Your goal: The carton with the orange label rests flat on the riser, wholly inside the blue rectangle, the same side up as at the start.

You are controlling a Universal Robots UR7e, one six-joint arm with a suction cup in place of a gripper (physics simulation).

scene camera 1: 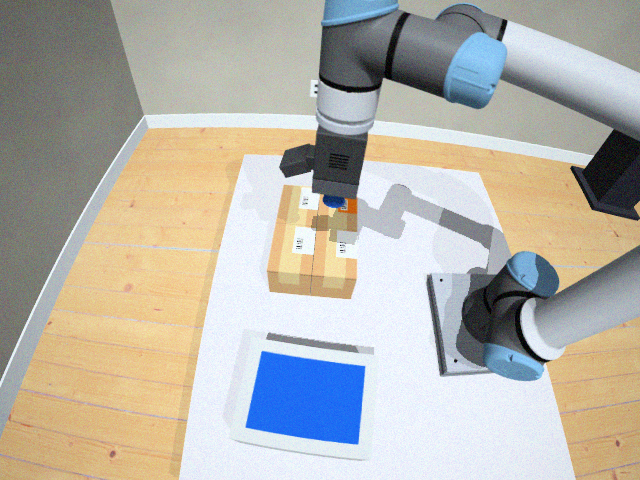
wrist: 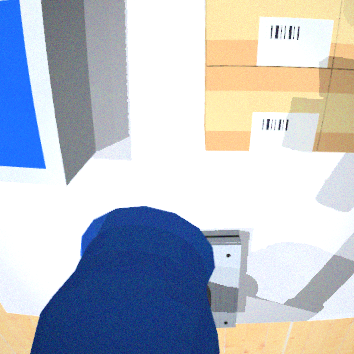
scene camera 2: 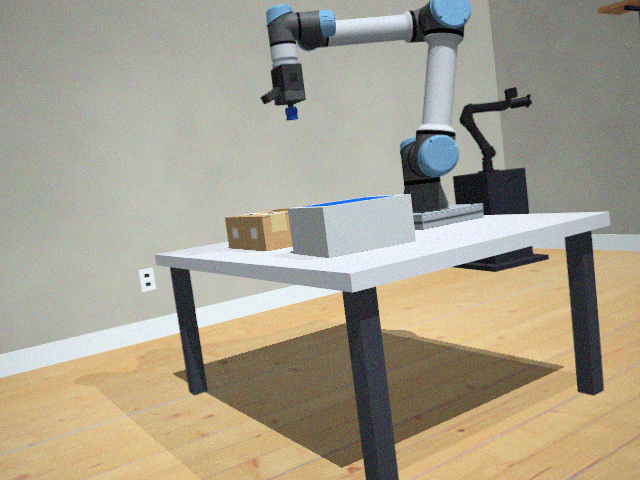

Scene:
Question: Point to a riser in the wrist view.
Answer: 54,137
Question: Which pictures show the riser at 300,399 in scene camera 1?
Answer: Scene camera 1, the wrist view and scene camera 2: all of them.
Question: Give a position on a riser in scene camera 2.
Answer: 332,229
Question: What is my suction cup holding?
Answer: Nothing.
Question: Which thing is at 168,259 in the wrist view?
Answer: My suction cup.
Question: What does the riser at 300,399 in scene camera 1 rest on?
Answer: The table.

